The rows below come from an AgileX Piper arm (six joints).
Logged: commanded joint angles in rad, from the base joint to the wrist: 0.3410, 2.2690, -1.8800, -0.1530, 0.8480, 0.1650; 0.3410, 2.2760, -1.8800, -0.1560, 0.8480, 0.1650; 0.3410, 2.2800, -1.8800, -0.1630, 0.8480, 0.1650; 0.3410, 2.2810, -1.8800, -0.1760, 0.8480, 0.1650; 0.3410, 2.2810, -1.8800, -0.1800, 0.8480, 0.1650; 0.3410, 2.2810, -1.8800, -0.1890, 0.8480, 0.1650; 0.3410, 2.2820, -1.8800, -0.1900, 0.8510, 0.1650; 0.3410, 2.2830, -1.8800, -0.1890, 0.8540, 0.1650; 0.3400, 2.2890, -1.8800, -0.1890, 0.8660, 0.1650; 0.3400, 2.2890, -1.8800, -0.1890, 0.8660, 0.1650; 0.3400, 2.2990, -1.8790, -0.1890, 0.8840, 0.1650; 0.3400, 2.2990, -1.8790, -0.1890, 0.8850, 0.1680; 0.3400, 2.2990, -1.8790, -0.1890, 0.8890, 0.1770; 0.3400, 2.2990, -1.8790, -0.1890, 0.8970, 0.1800; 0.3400, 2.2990, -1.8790, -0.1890, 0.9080, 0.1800; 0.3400, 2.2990, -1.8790, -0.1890, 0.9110, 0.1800; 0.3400, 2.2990, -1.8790, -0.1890, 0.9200, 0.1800; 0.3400, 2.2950, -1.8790, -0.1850, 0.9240, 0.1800; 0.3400, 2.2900, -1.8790, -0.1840, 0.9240, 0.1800; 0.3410, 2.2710, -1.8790, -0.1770, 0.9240, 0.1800; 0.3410, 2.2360, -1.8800, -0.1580, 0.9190, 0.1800; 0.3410, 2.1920, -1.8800, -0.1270, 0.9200, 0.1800
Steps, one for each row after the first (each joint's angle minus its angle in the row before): 0.0000, 0.0070, 0.0000, -0.0030, 0.0000, 0.0000; 0.0000, 0.0040, 0.0000, -0.0070, 0.0000, 0.0000; 0.0000, 0.0010, 0.0000, -0.0130, 0.0000, 0.0000; 0.0000, 0.0000, 0.0000, -0.0040, 0.0000, 0.0000; 0.0000, 0.0000, 0.0000, -0.0090, 0.0000, 0.0000; 0.0000, 0.0010, 0.0000, -0.0010, 0.0030, 0.0000; 0.0000, 0.0010, 0.0000, 0.0010, 0.0030, 0.0000; -0.0010, 0.0060, 0.0000, 0.0000, 0.0120, 0.0000; 0.0000, 0.0000, 0.0000, 0.0000, 0.0000, 0.0000; 0.0000, 0.0100, 0.0010, 0.0000, 0.0180, 0.0000; 0.0000, 0.0000, 0.0000, 0.0000, 0.0010, 0.0030; 0.0000, 0.0000, 0.0000, 0.0000, 0.0040, 0.0090; 0.0000, 0.0000, 0.0000, 0.0000, 0.0080, 0.0030; 0.0000, 0.0000, 0.0000, 0.0000, 0.0110, 0.0000; 0.0000, 0.0000, 0.0000, 0.0000, 0.0030, 0.0000; 0.0000, 0.0000, 0.0000, 0.0000, 0.0090, 0.0000; 0.0000, -0.0040, 0.0000, 0.0040, 0.0040, 0.0000; 0.0000, -0.0050, 0.0000, 0.0010, 0.0000, 0.0000; 0.0010, -0.0190, 0.0000, 0.0070, 0.0000, 0.0000; 0.0000, -0.0350, -0.0010, 0.0190, -0.0050, 0.0000; 0.0000, -0.0440, 0.0000, 0.0310, 0.0010, 0.0000
